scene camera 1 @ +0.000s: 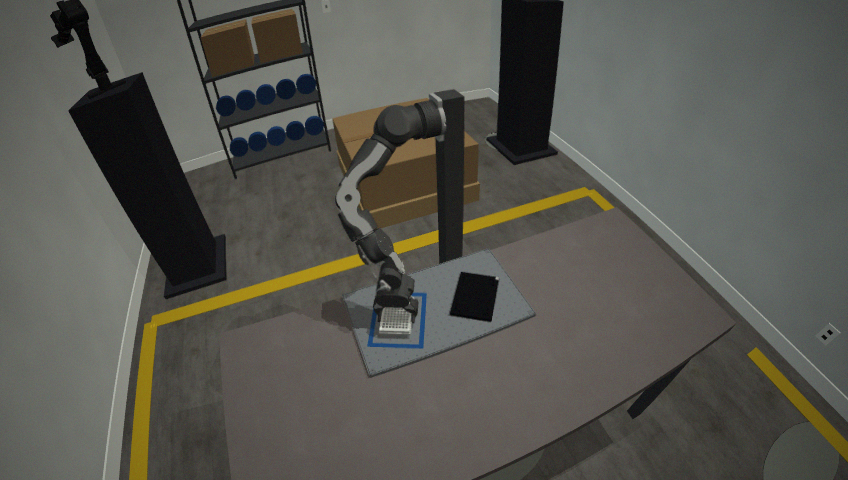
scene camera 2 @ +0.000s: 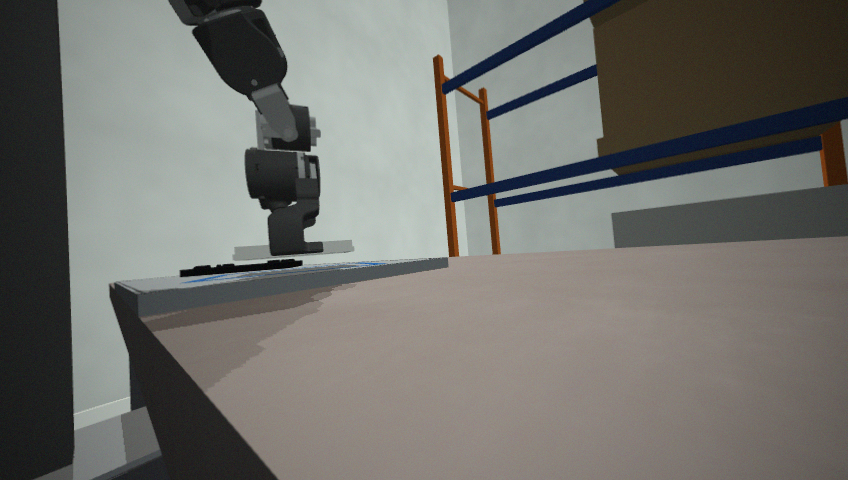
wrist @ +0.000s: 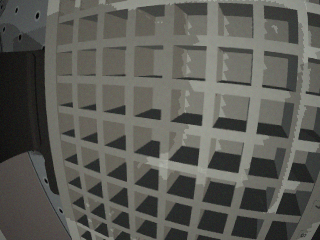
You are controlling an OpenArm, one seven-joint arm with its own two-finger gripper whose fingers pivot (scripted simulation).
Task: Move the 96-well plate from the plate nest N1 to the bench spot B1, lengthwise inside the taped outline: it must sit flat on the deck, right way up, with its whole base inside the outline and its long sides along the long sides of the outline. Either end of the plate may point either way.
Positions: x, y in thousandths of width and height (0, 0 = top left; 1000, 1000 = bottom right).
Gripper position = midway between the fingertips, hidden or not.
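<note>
A white 96-well plate (scene camera 1: 463, 657) is visible; so is the white 96-well plate (wrist: 420, 519). My gripper (scene camera 2: 352, 532) is visible as well, likewise my gripper (scene camera 1: 469, 657) and my gripper (wrist: 567, 602).
</note>
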